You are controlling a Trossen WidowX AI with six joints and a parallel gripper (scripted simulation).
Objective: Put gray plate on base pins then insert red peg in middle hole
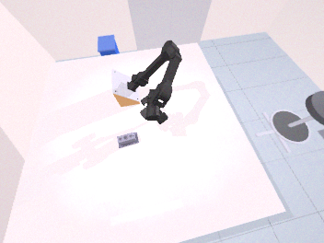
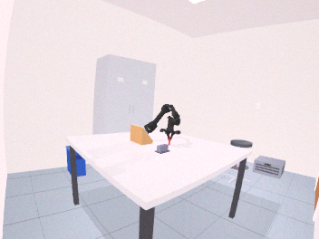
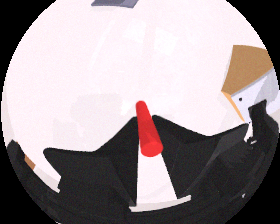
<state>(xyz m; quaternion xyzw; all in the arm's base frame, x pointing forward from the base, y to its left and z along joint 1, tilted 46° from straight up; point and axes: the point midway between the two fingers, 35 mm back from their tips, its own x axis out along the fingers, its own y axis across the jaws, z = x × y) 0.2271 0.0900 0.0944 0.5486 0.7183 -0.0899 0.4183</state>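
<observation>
Right now my gripper tip is 18 cm to the left of the gray plate and 12 cm short of it. Also, from my gripper tip: red peg: right at my gripper tip.
</observation>
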